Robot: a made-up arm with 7 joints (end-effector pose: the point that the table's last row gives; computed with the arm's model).
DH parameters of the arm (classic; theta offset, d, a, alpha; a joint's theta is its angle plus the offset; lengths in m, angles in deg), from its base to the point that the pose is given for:
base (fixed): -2.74 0 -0.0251 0
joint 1: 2.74 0.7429 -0.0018 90
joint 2: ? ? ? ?
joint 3: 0 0.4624 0.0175 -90
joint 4: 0 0.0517 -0.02 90
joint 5: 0 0.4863 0.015 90
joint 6: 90 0.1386 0.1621 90
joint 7: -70.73 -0.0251 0.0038 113
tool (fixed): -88.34 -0.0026 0 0
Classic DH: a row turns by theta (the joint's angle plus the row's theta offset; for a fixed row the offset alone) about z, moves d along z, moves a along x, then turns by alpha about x.
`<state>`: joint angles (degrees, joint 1 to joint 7).
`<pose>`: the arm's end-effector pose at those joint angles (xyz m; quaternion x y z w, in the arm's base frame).
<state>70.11 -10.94 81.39 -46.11 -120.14 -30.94 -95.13</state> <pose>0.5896 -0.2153 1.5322 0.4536 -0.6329 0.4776 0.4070</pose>
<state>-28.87 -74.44 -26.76 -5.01 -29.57 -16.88 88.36</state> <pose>0.8066 -0.6212 1.1657 -0.7581 -0.3622 -0.5422 0.0046</pose>
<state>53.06 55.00 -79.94 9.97 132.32 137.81 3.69</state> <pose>-0.1350 -0.6365 1.2855 -0.4399 -0.2401 0.5850 0.6377</pose>
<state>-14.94 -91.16 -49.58 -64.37 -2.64 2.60 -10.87</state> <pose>0.7375 0.0968 1.1773 -0.3028 -0.8255 0.2786 0.3864</pose>
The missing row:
joint 2: 0 0.1044 -0.0052 -90
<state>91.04 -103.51 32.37 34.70 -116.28 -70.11 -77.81</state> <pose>-0.0018 0.9813 0.3525 -0.4347 0.1750 0.8284 0.3068</pose>
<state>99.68 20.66 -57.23 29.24 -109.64 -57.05 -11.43</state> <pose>0.2697 -0.2975 1.7656 -0.4980 -0.5129 -0.2804 0.6406</pose>
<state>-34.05 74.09 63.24 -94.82 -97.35 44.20 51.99</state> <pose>-0.6277 -0.2165 0.4101 -0.5196 0.0106 0.4782 0.7080</pose>
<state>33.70 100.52 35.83 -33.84 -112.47 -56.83 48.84</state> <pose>-0.4338 -0.7621 0.2125 0.5465 -0.0854 -0.8277 0.0950</pose>
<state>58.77 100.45 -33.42 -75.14 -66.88 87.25 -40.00</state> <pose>-0.4299 -0.1297 0.3400 0.7354 -0.1470 0.6424 0.1580</pose>
